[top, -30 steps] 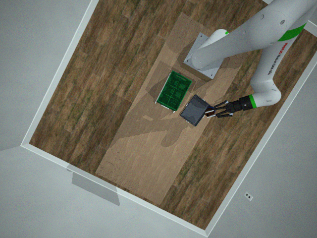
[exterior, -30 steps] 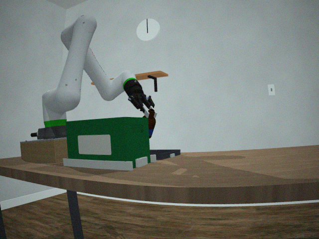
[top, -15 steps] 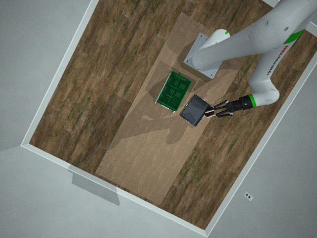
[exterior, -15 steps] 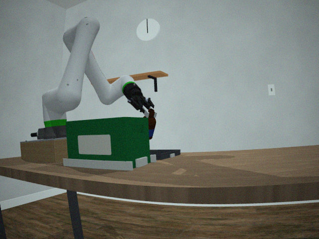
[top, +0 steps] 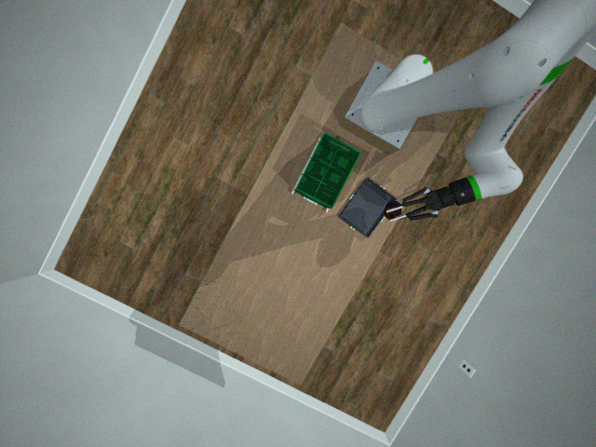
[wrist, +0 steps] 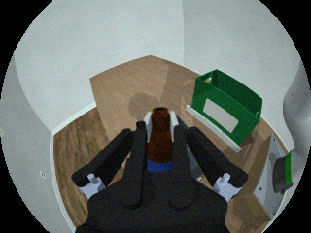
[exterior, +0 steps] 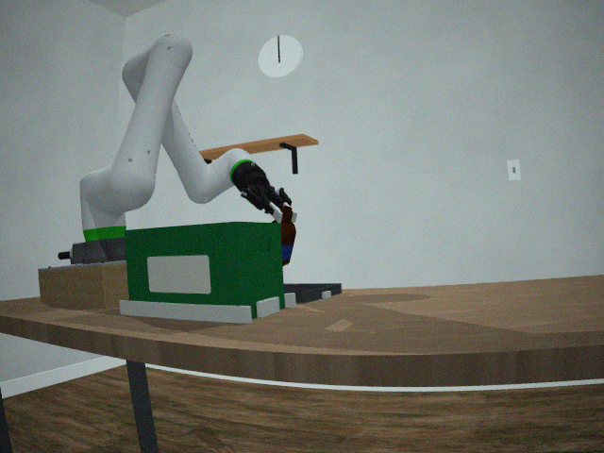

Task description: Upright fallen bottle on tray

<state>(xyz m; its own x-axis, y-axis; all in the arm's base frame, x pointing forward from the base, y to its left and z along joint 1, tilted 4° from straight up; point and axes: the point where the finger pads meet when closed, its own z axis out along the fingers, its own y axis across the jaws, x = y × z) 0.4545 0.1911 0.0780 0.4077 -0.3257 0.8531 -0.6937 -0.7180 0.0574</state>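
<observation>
The bottle lies 6 cm below my hand, 1 cm to the left of it and 1 cm behind it. From my hand the other things lie so: green crate 34 cm to the right, 13 cm below, 6 cm behind; tray 20 cm below, 6 cm to the right.
</observation>
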